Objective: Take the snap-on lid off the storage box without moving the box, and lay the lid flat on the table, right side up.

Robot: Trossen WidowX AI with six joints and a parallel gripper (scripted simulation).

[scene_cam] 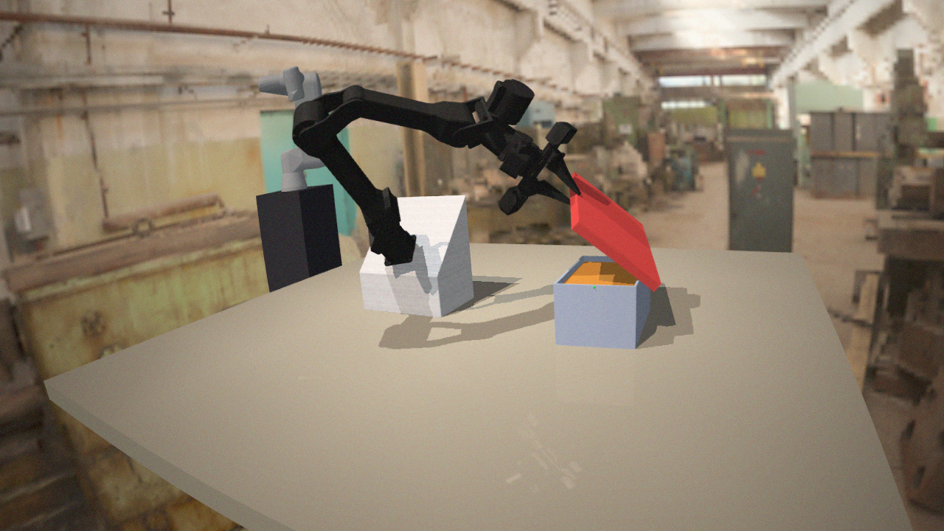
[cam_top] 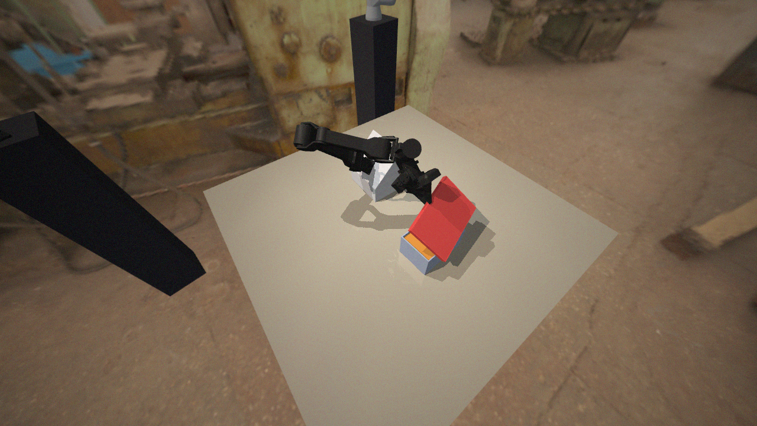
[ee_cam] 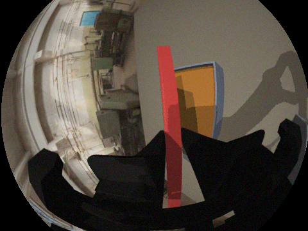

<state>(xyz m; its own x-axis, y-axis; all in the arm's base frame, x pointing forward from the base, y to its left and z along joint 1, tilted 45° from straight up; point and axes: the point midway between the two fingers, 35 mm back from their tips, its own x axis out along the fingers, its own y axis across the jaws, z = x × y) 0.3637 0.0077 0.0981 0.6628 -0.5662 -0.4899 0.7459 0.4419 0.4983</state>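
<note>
My gripper tip is now 6 cm short of the red lid, 5 cm above it and 3 cm to the right of it. Also, from my gripper tip: blue storage box (17 cm below, 5 cm ahead).
</note>
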